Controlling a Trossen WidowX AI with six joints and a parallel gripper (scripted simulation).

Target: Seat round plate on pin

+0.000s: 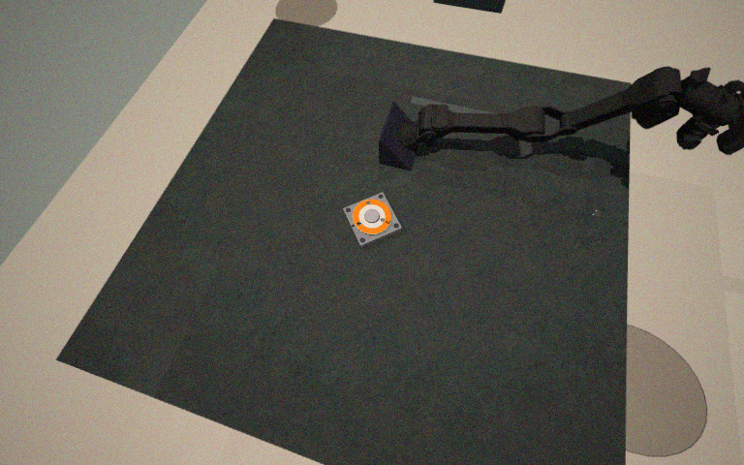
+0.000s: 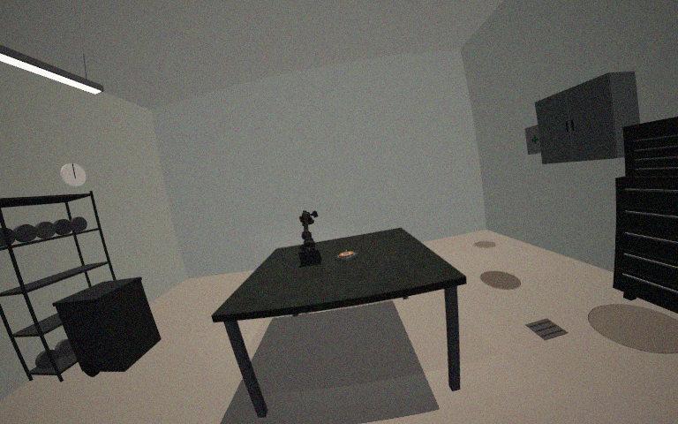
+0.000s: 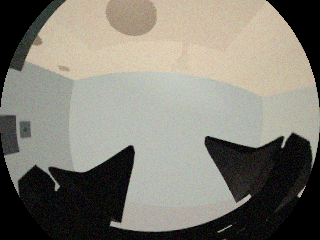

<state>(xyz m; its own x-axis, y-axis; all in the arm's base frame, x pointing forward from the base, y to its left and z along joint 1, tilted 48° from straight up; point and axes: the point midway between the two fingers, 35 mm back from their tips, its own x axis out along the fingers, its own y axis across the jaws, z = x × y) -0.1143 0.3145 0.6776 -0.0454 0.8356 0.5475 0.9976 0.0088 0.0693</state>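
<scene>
My gripper tip is now 420 mm short of the plate, 710 mm to the left of it and 210 mm above it. Round my gripper tip: base 420 mm ahead, 730 mm to the right, 220 mm below.
</scene>
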